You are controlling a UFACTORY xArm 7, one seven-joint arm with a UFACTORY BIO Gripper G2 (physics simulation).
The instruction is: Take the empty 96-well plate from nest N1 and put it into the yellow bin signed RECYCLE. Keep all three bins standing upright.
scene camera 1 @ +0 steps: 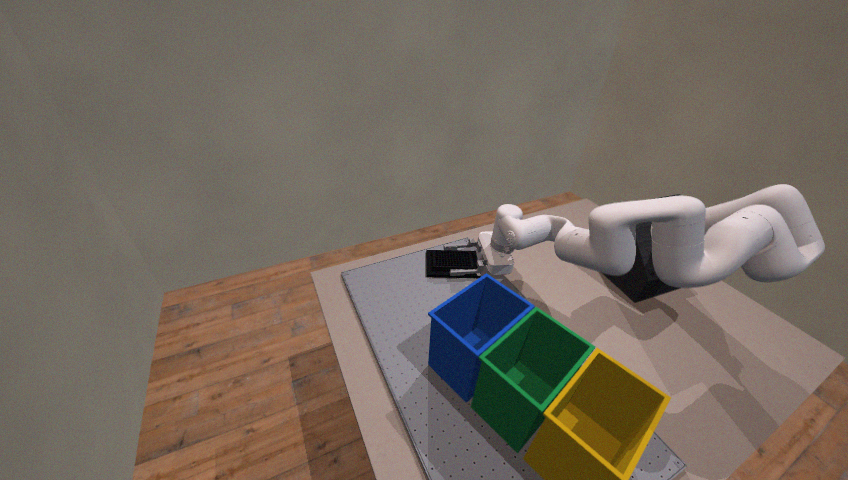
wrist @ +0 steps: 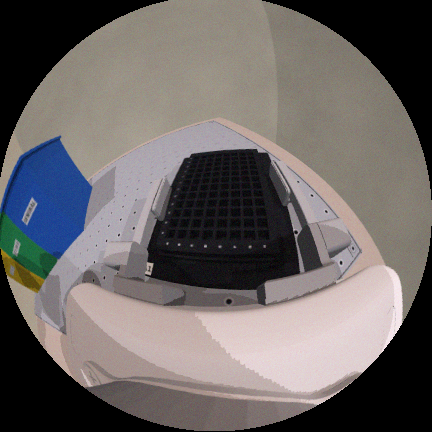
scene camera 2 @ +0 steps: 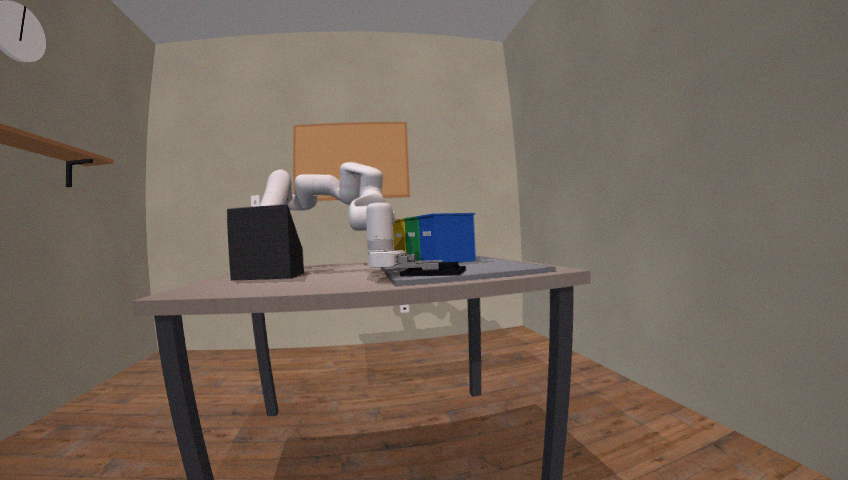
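Pixels of known places: hand, tool point: [scene camera 1: 453, 259] [wrist: 218, 188] [scene camera 2: 433, 265]; arm's base, link origin: [scene camera 2: 264, 230].
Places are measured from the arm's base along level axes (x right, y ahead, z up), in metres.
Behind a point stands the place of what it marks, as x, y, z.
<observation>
The black 96-well plate [scene camera 1: 453, 259] {0.189, 0.585, -0.131} [wrist: 220, 200] {0.188, 0.568, -0.130} lies flat in the black nest [scene camera 2: 410, 273] {0.235, 0.521, -0.147} [wrist: 200, 275] {0.163, 0.518, -0.142}. My gripper [scene camera 1: 451, 259] {0.189, 0.584, -0.132} [wrist: 220, 191] {0.189, 0.584, -0.132} is open, with one finger along each long side of the plate and nothing held. In the wrist view, small gaps seem to show between the pads and the plate; contact is hard to judge. The yellow bin [scene camera 1: 553, 452] {-0.398, 0.626, -0.055} [scene camera 2: 399, 242] {-0.340, 0.465, -0.075} [wrist: 22, 274] stands upright at the far end of the row from the nest. Its sign is too small to read.
The green bin [scene camera 1: 505, 410] {-0.310, 0.669, -0.061} [scene camera 2: 411, 249] {-0.232, 0.517, -0.103} [wrist: 30, 240] stands upright in the middle of the row. The blue bin [scene camera 1: 449, 362] {-0.184, 0.731, -0.074} [scene camera 2: 449, 237] {-0.080, 0.659, -0.061} [wrist: 55, 195] {-0.062, 0.623, -0.073} stands upright nearest the nest. All stand on the grey perforated board [scene camera 1: 386, 321] {0.019, 0.828, -0.154}. A black block [scene camera 2: 261, 243] {0.085, 0.026, -0.047} stands at the arm's base.
</observation>
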